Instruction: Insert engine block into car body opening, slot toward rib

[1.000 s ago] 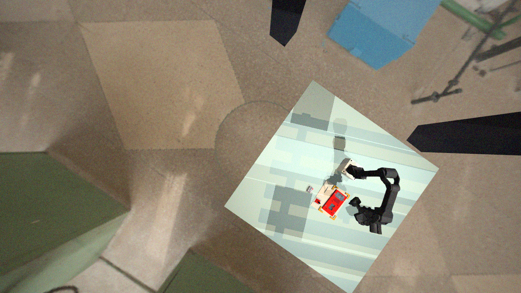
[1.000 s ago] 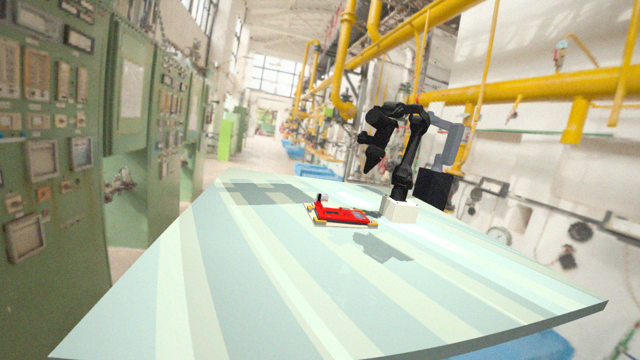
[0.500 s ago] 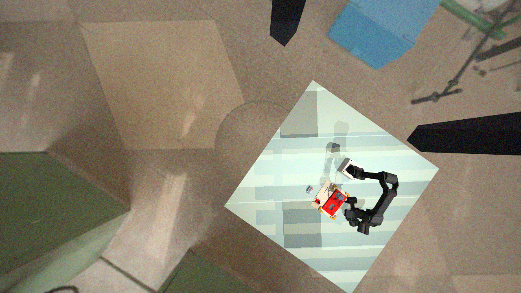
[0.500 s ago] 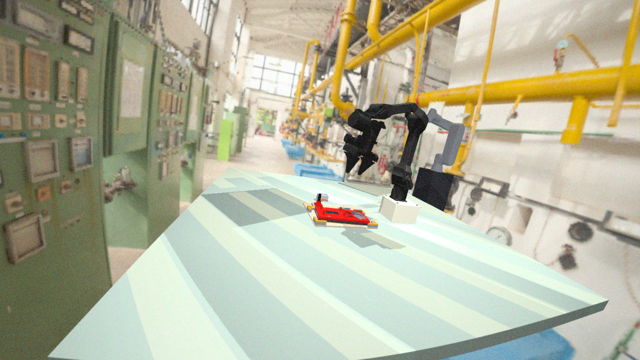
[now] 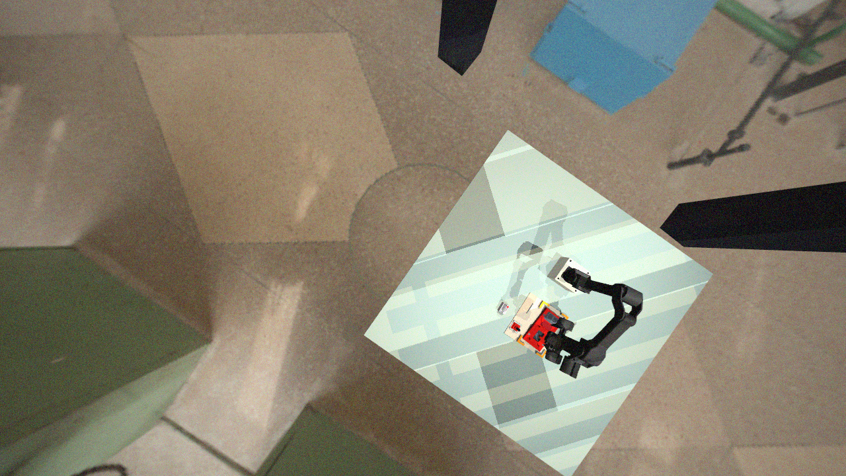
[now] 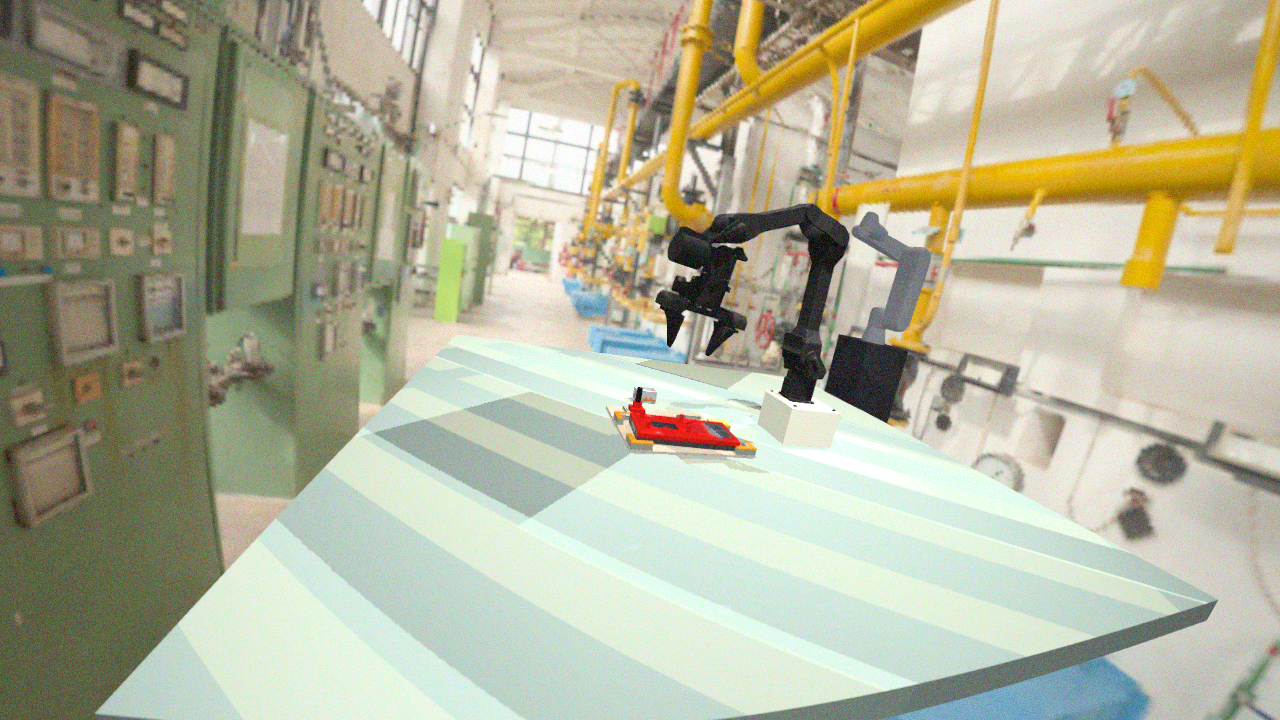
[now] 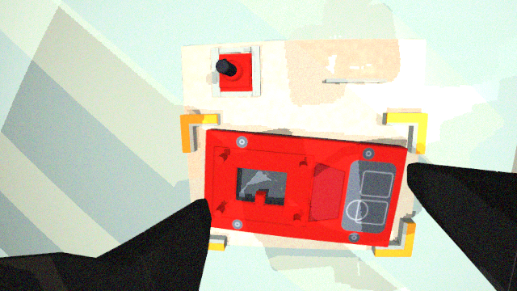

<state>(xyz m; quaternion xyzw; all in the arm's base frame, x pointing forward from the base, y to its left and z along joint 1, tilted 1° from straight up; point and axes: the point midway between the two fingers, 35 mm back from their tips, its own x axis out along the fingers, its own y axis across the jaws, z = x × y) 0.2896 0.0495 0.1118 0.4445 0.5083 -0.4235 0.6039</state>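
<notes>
Right now the engine block is 3 cm ahead of my gripper tip, 18 cm to the right of it and 15 cm below it.
</notes>
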